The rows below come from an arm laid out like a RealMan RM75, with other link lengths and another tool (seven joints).
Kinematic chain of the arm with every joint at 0, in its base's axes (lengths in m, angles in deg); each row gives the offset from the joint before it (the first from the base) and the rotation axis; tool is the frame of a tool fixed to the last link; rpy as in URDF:
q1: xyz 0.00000 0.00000 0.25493 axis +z
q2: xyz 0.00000 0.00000 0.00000 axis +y
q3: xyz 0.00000 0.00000 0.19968 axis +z
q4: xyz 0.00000 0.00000 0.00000 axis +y
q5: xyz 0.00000 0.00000 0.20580 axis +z
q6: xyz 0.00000 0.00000 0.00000 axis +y
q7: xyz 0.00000 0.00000 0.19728 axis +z
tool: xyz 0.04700 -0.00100 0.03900 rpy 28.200 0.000 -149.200
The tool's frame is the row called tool.
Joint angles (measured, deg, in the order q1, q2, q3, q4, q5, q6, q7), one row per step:
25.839, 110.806, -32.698, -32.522, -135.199, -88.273, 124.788
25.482, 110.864, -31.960, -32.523, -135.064, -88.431, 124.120
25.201, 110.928, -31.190, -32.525, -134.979, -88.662, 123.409
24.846, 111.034, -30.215, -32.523, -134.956, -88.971, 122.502
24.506, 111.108, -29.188, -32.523, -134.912, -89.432, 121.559
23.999, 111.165, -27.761, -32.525, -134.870, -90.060, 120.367
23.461, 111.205, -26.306, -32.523, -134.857, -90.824, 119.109
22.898, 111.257, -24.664, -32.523, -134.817, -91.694, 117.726
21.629, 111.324, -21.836, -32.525, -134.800, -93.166, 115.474
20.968, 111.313, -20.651, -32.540, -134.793, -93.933, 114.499
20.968, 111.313, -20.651, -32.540, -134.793, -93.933, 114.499
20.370, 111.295, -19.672, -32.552, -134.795, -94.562, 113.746
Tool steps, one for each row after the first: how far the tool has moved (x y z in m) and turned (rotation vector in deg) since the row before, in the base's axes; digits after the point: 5 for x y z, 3 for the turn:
0.00056, -0.00035, 0.00063, 0.629, 0.359, 0.076
0.00017, -0.00022, 0.00062, 0.580, 0.370, 0.194
0.00031, -0.00064, 0.00059, 0.661, 0.435, 0.244
-0.00011, -0.00071, 0.00089, 0.655, 0.521, 0.323
0.00022, -0.00110, 0.00159, 0.940, 0.675, 0.301
0.00013, -0.00161, 0.00174, 0.901, 0.703, 0.366
-0.00016, -0.00150, 0.00200, 1.068, 0.799, 0.439
0.00122, -0.00422, 0.00374, 1.908, 1.268, 0.340
0.00077, -0.00272, 0.00191, 0.781, 0.545, 0.116
0.00000, 0.00000, 0.00000, 0.000, 0.000, 0.000
0.00086, -0.00253, 0.00166, 0.655, 0.440, -0.002

